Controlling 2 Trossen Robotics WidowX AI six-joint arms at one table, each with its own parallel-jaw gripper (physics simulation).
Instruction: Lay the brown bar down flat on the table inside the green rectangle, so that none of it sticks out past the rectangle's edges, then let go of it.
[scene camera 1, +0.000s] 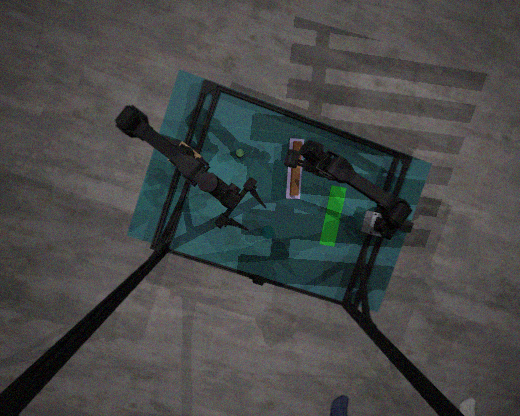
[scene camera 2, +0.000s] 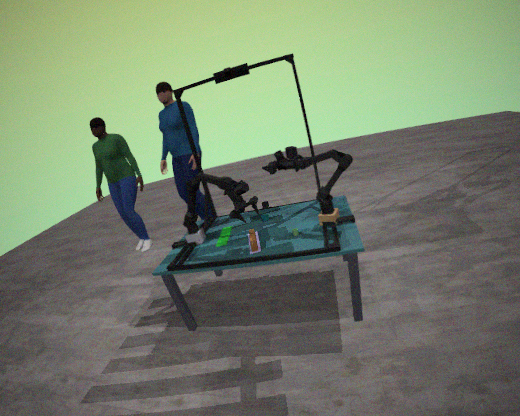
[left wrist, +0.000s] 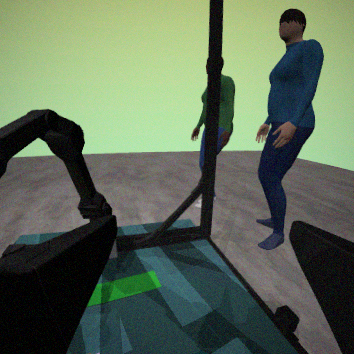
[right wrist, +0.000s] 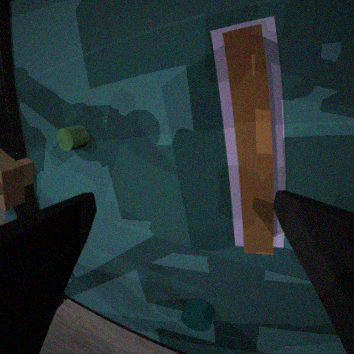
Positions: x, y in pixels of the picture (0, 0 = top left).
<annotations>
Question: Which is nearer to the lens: the brown bar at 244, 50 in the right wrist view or the teal cylinder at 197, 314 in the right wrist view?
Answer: The brown bar.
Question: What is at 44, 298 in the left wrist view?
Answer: The left gripper.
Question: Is the left gripper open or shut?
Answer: Open.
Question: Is the right gripper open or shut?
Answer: Open.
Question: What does the brown bar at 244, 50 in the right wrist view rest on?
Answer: The table.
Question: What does the teal cylinder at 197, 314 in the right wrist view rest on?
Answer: The table.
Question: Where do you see a green rectangle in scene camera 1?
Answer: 337, 194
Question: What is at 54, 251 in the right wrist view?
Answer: The right gripper.
</annotations>
